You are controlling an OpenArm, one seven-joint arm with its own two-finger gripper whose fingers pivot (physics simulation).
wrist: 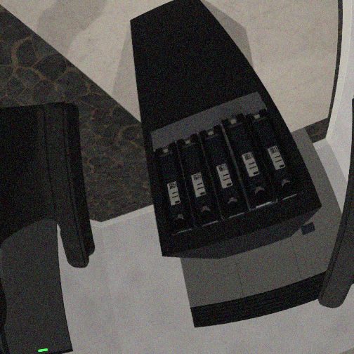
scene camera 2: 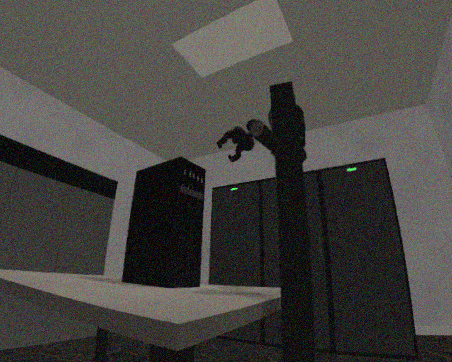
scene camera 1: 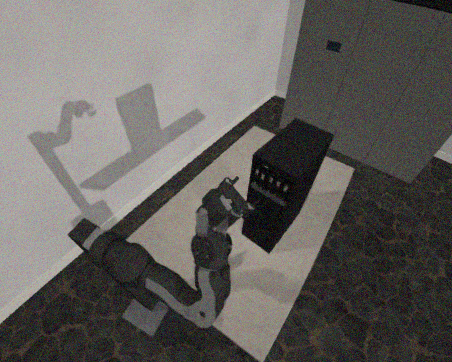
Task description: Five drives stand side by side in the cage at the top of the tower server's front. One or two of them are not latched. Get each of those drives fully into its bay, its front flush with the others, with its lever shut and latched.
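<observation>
The black tower server (scene camera 1: 262, 220) (scene camera 2: 165, 225) (wrist: 175, 65) stands upright on the table. Its five dark drives (scene camera 1: 270, 180) (scene camera 2: 193, 176) (wrist: 223, 175) with white labels sit side by side in the top cage, which shows upside down in the wrist view. There, the fourth drive from the left (wrist: 251, 167) looks slightly proud of its neighbours. No lever is plainly swung out; whether each is latched is too small to tell. My gripper (scene camera 1: 243, 193) (scene camera 2: 225, 152) (wrist: 200, 193) is open and empty, in front of the cage and apart from the tower.
The pale table (scene camera 1: 175, 225) (scene camera 2: 150, 305) carries the tower. A white wall (scene camera 1: 200, 50) runs along one side. Grey cabinets (scene camera 1: 370, 90) stand behind the tower, and dark cabinets with green lights (scene camera 2: 360, 250) stand farther back in scene camera 2's view.
</observation>
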